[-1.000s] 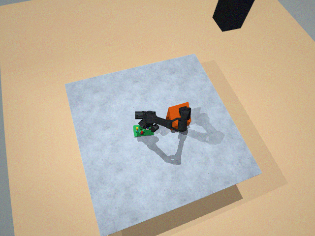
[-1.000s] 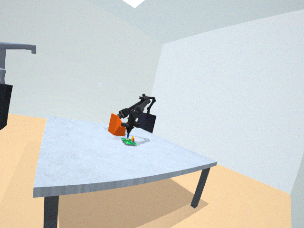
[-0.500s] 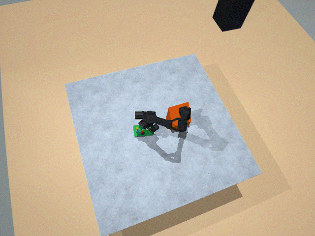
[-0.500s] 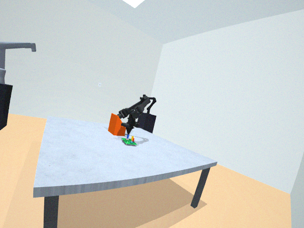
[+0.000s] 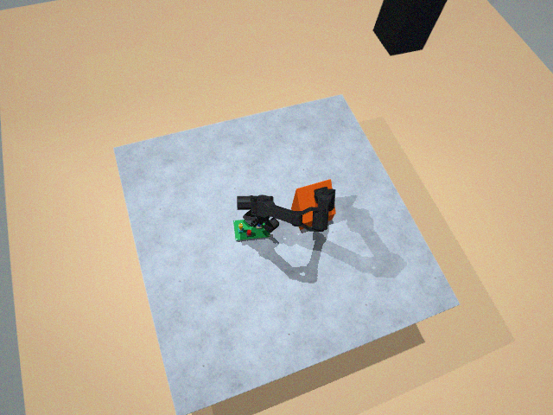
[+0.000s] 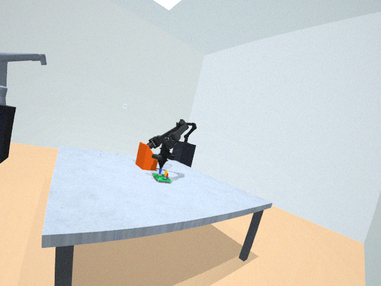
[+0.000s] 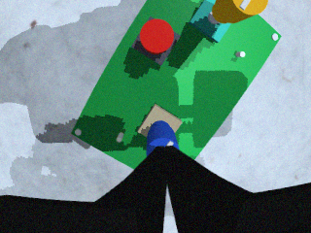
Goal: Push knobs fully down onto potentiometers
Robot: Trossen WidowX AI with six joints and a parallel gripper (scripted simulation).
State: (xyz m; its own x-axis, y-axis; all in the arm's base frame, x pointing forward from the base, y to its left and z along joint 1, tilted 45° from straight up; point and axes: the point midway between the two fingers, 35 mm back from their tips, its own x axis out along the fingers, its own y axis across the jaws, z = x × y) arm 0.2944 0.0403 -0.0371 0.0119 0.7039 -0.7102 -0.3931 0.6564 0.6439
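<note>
Right now the blue knob is 1 cm below my gripper tip. Also, from my gripper tip: yellow knob (9 cm ahead).
</note>
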